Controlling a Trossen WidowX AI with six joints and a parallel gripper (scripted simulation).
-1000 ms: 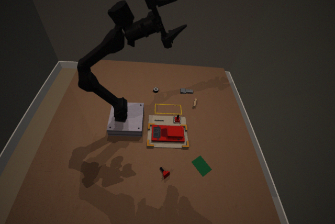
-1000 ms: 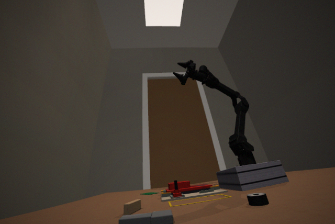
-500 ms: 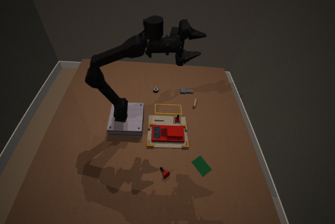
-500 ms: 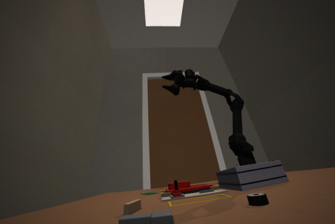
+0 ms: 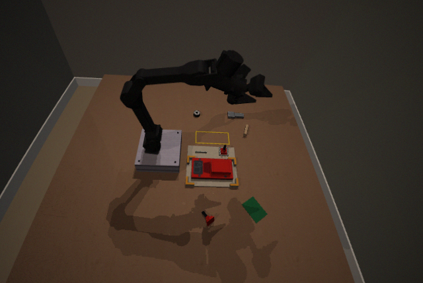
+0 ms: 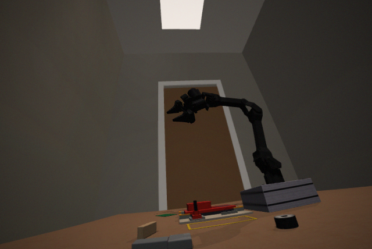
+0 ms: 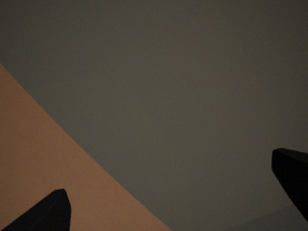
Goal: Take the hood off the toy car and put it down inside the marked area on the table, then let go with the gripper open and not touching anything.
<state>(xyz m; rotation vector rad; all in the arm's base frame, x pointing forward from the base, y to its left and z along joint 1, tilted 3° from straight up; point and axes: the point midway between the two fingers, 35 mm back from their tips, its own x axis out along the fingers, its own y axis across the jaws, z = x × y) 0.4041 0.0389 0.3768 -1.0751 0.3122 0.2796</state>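
The red hood lies 40 cm below my gripper tip, 10 cm behind it and 6 cm to the right of it. Round my gripper tip: wooden block 43 cm below, 21 cm to the left, 5 cm ahead; then green card 44 cm below, 24 cm to the right, 7 cm ahead; then grey piece 44 cm below, 33 cm to the left, 2 cm behind.
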